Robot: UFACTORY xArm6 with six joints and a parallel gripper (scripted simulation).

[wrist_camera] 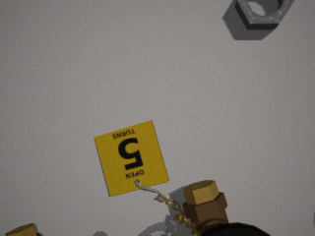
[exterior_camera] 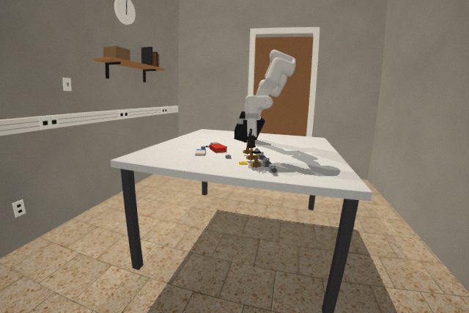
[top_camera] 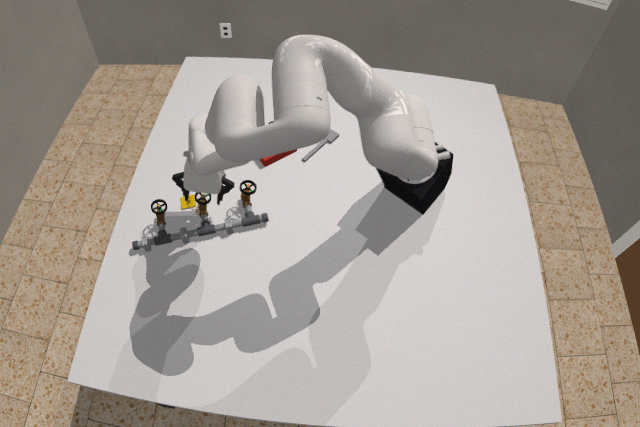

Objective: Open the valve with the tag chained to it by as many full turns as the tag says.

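The yellow tag lies 80 mm below my hand, 60 mm ahead of it and 30 mm to the right of it. Also, from my hand: red box (230 mm to the right, 200 mm behind, 70 mm below); then grey nut (140 mm to the right, 80 mm below, 30 mm behind); then blue block (320 mm to the right, 80 mm below, 80 mm behind).
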